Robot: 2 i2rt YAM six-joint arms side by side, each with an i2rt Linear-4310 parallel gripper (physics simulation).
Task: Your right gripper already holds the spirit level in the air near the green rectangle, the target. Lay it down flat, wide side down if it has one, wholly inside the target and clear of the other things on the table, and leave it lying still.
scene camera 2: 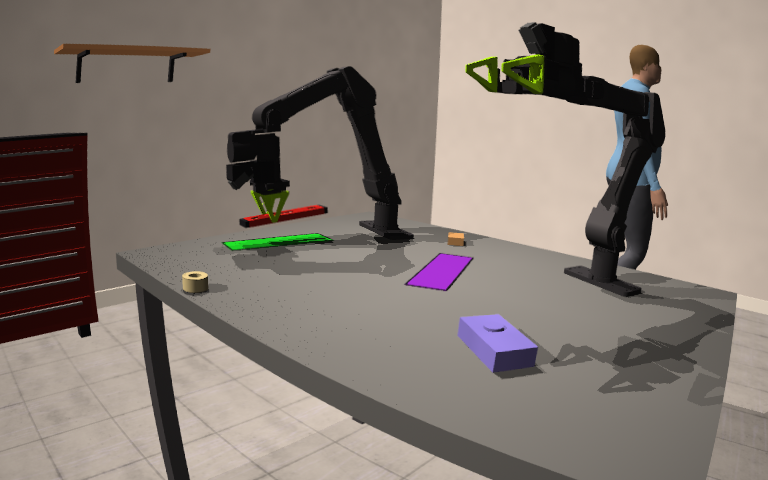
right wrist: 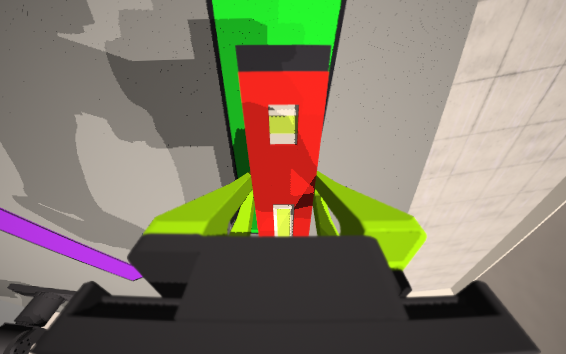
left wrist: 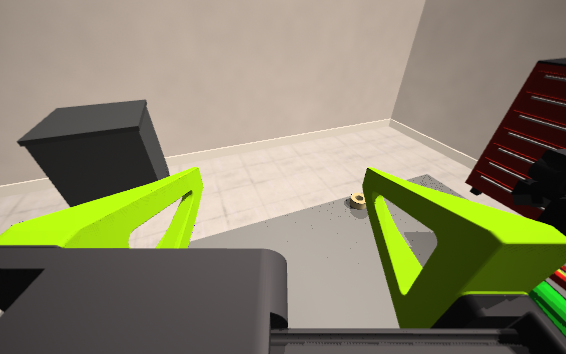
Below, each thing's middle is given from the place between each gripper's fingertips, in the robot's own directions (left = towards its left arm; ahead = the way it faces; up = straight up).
The violet box [scene camera 2: 501, 347] lies 120 mm ahead of my left hand, 130 mm to the left of it and 390 mm below it. The rest, counted from my left hand: purple rectangle [scene camera 2: 440, 273]: 170 mm behind, 170 mm to the right, 410 mm below; red spirit level [scene camera 2: 286, 215]: 70 mm behind, 570 mm to the right, 350 mm below; green rectangle [scene camera 2: 316, 237]: 50 mm behind, 570 mm to the right, 410 mm below.
I see my right gripper 50 mm above the green rectangle, 10 mm to the right of it and 10 mm past it. The rest, counted from my right hand: purple rectangle (410 mm to the left, 130 mm behind, 50 mm below); violet box (710 mm to the left, 160 mm ahead, 30 mm below); red spirit level (40 mm behind, 10 mm to the left, 10 mm above).
